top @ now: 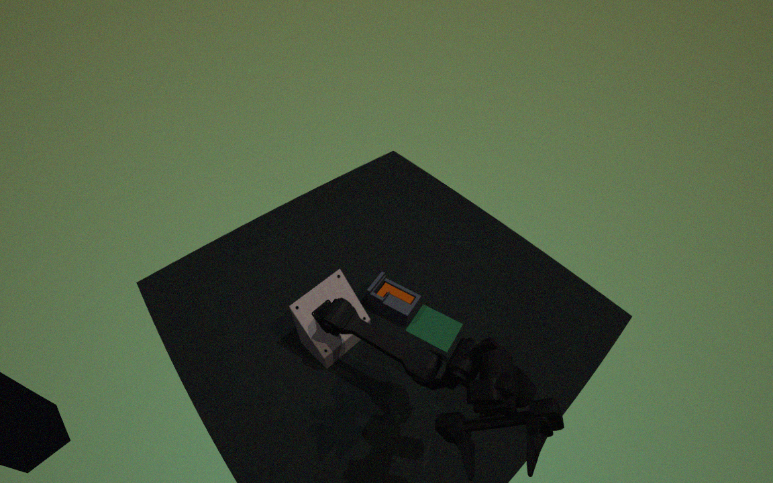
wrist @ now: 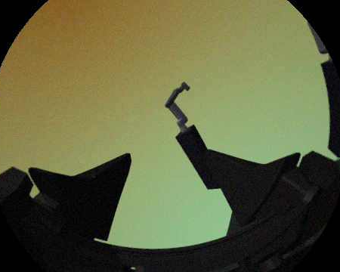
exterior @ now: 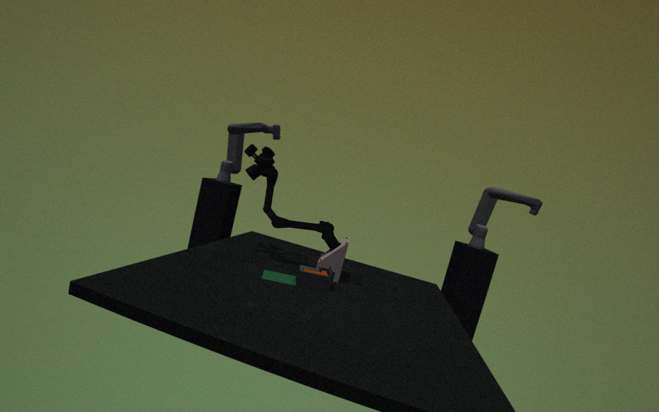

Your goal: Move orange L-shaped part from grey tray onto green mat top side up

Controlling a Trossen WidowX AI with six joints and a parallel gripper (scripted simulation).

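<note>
The orange L-shaped part is 520 mm to the left of my gripper tip, 460 mm below it and 370 mm ahead of it. Round my gripper tip: green mat (520 mm below, 400 mm ahead, 350 mm to the left).
</note>
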